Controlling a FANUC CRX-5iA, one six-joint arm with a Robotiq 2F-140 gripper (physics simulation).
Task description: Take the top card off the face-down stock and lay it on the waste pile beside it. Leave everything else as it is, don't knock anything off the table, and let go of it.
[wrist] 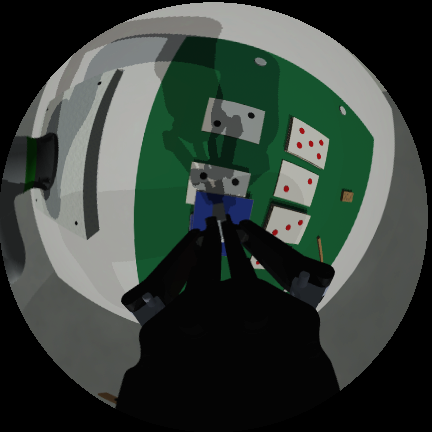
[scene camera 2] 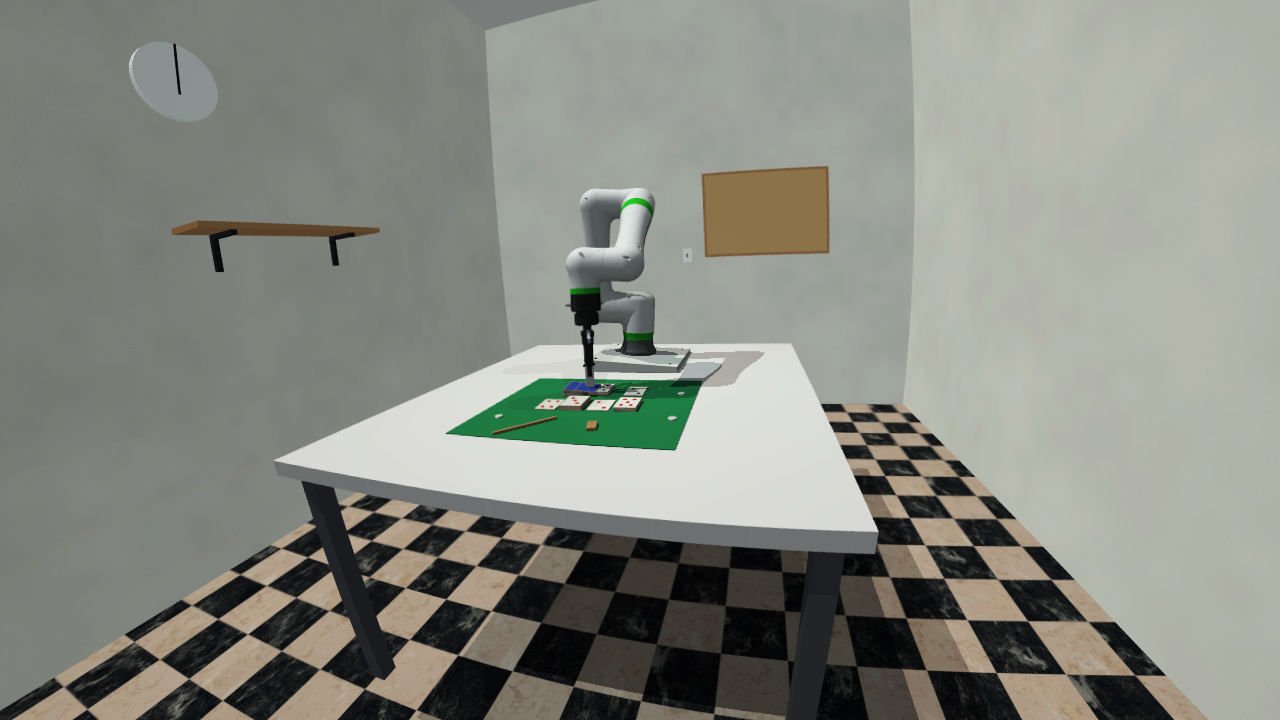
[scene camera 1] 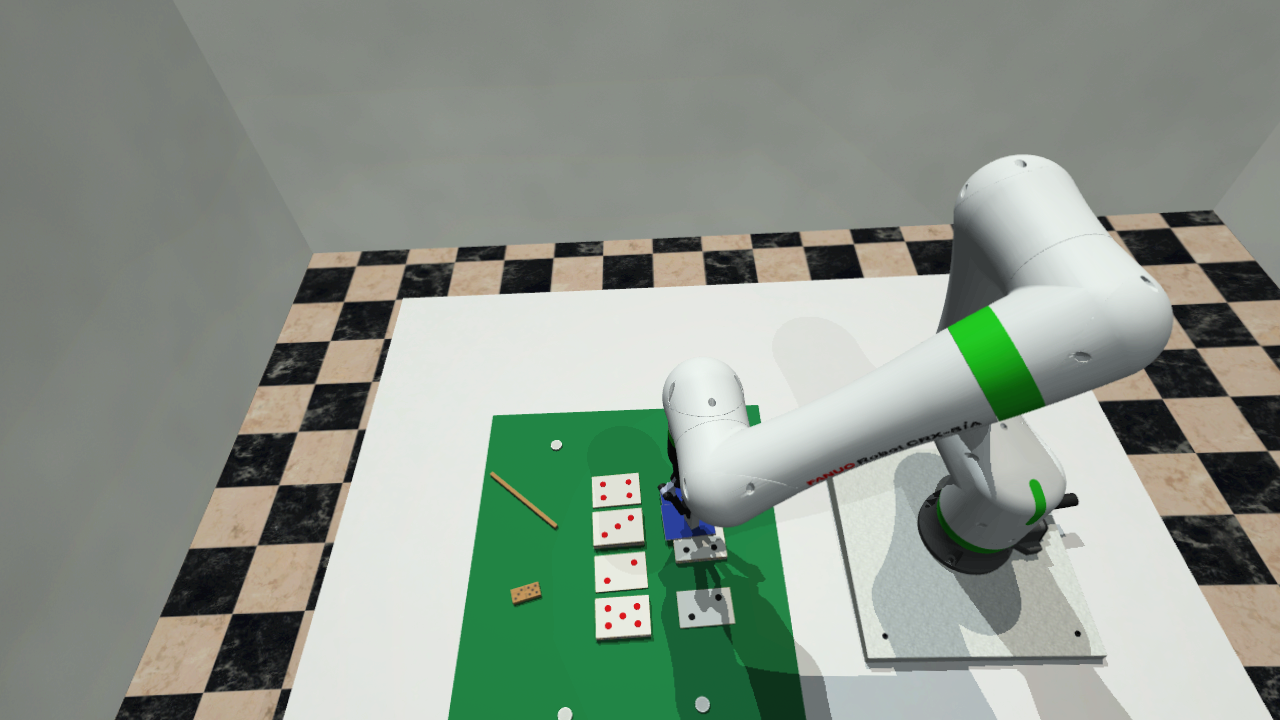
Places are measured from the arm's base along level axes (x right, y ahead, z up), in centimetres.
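Pixels of known places: gripper, fingertip midpoint: (wrist: pixel 219 211) (scene camera 2: pixel 590 386) (scene camera 1: pixel 691 521); arm's base at its link origin: (wrist: pixel 47 160) (scene camera 2: pixel 638 352) (scene camera 1: pixel 963 531).
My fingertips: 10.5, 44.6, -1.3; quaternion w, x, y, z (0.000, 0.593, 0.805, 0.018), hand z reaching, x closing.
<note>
Ahead of a thing's pixels: the offset from my fingertips to its middle, as dx, dy, dz. "spot": to the spot under its first point. Level surfaces: height alone.
A blue-backed card @[+0.6, +0.5, -0.2] (scene camera 1: pixel 678 528) (wrist: pixel 237 204) lies across from the face-down stock @[spot: +7.2, +1.8, +0.5] (wrist: pixel 224 252) onto the waste pile @[-3.5, -0.7, -0.9] (scene camera 1: pixel 700 554) (wrist: pixel 244 181), covering part of that pile. Two black pips of the waste pile's white top card show beyond the blue edge. The stock is largely hidden by the card, the fingers and the arm. My gripper (scene camera 2: pixel 589 382) (wrist: pixel 219 211) is shut, points down, and has its fingertips at the blue card's top face with nothing between them. In scene camera 1 the arm hides most of it.
A two-pip black card @[-14.6, +0.7, -1.8] (scene camera 1: pixel 705 608) (wrist: pixel 233 120) lies beyond the waste pile. A column of red-pip cards @[+1.7, +12.9, -0.6] (scene camera 1: pixel 617 527) (wrist: pixel 288 225) runs alongside. A stick @[+10.8, +29.5, -1.6] (scene camera 1: pixel 523 500), a small brown block @[-7.0, +30.0, -1.5] (scene camera 1: pixel 526 592) and white discs @[+21.7, +22.4, -1.7] (scene camera 1: pixel 555 444) lie on the green mat @[dz -1.9] (scene camera 1: pixel 537 546).
</note>
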